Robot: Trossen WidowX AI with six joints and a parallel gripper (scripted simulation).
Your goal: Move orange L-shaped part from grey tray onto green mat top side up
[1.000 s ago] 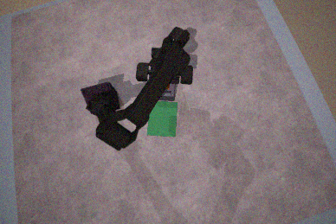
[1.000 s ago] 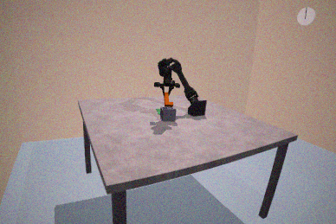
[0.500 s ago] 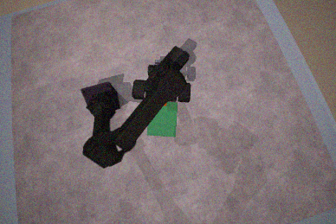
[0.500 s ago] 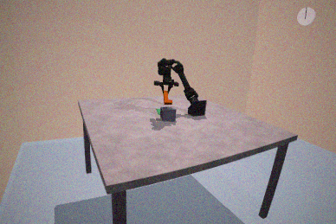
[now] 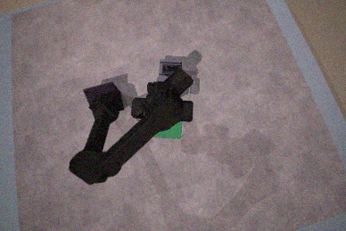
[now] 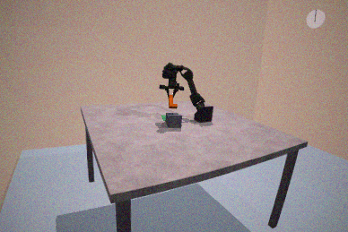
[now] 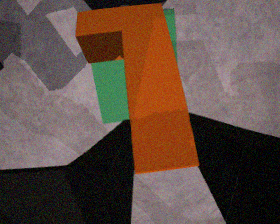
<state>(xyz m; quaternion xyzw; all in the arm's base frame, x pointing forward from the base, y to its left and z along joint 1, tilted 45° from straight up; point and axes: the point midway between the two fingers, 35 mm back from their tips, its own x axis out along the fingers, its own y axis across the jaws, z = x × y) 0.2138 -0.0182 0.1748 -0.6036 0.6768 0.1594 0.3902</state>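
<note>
Now: gripper tip 1 cm to the right of the green mat and 17 cm above it. From my gripper tip the other things lie so: orange L-shaped part (4 cm to the left, 3 cm below).
</note>
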